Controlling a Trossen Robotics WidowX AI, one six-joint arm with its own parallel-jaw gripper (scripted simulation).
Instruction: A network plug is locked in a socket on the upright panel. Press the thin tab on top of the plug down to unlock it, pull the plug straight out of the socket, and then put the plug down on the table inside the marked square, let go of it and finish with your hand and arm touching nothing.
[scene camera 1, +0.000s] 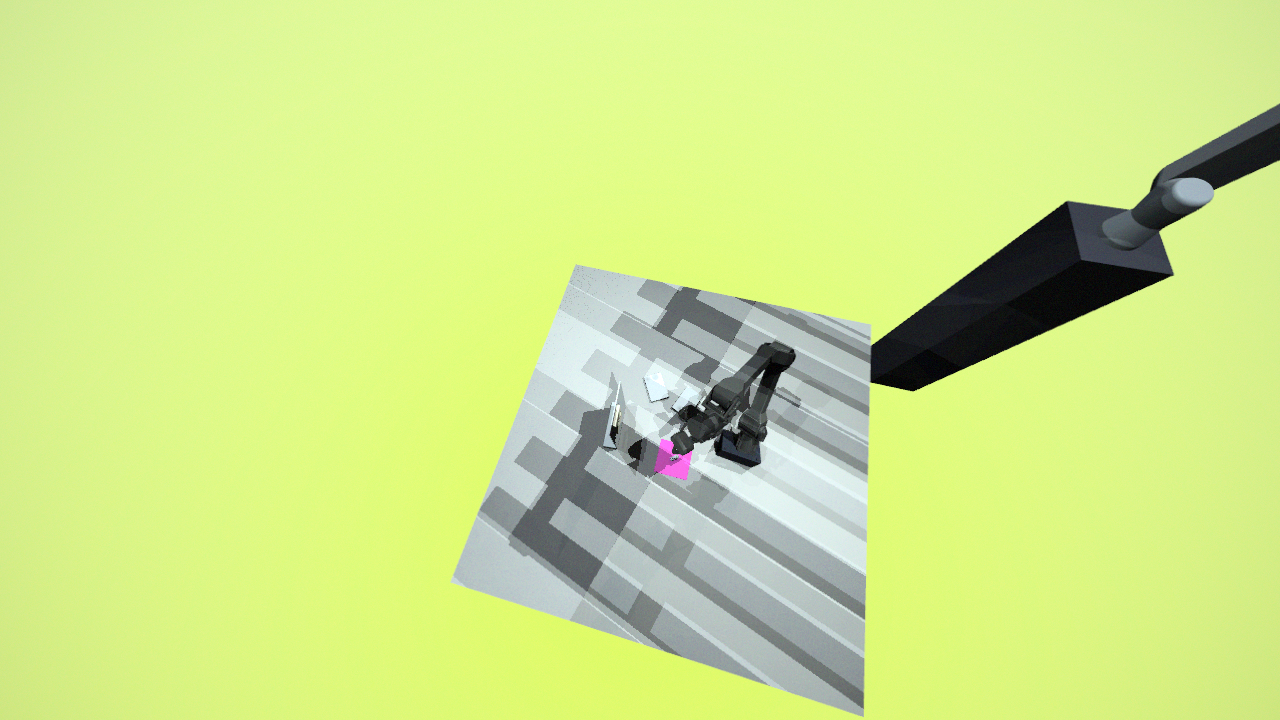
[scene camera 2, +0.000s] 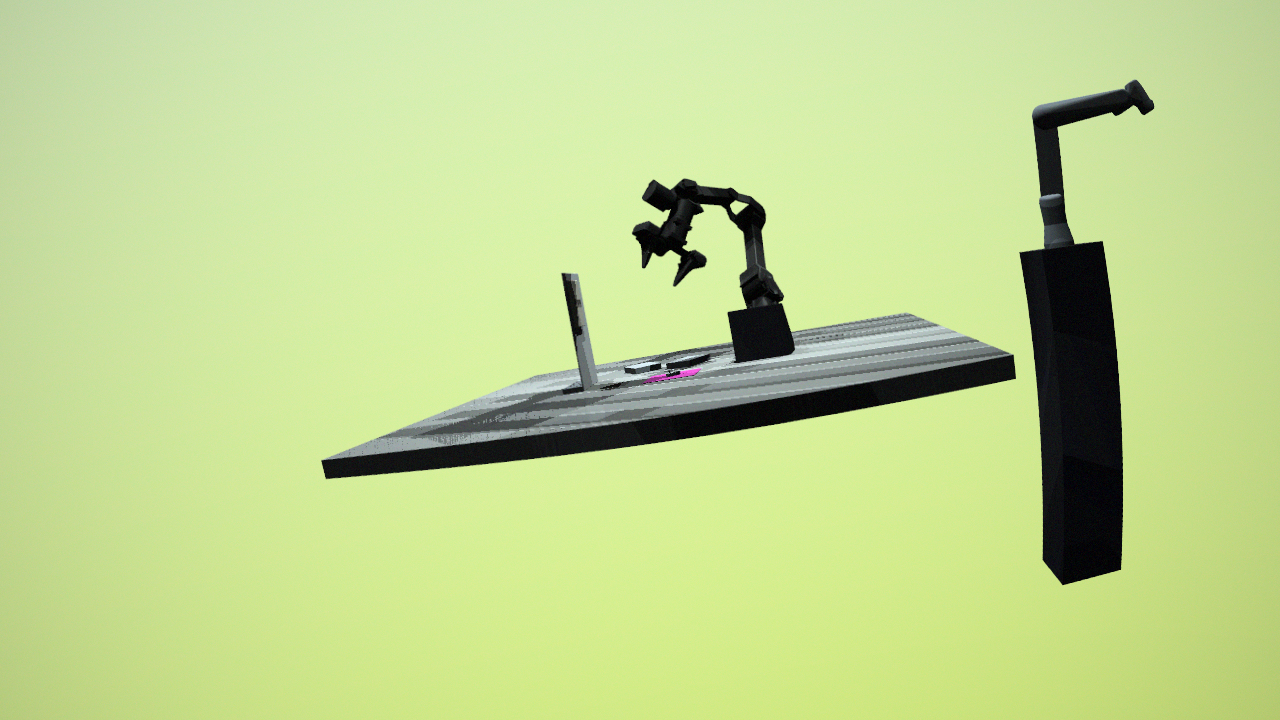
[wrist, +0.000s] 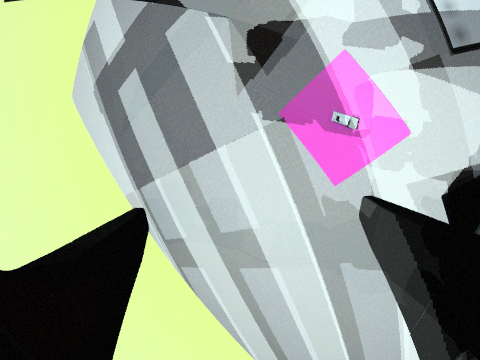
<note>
My gripper (scene camera 2: 659, 277) is open and holds nothing. Further things: an upright panel (scene camera 2: 573, 294).
My gripper also shows in scene camera 1 (scene camera 1: 682, 447) and in the wrist view (wrist: 256, 213).
</note>
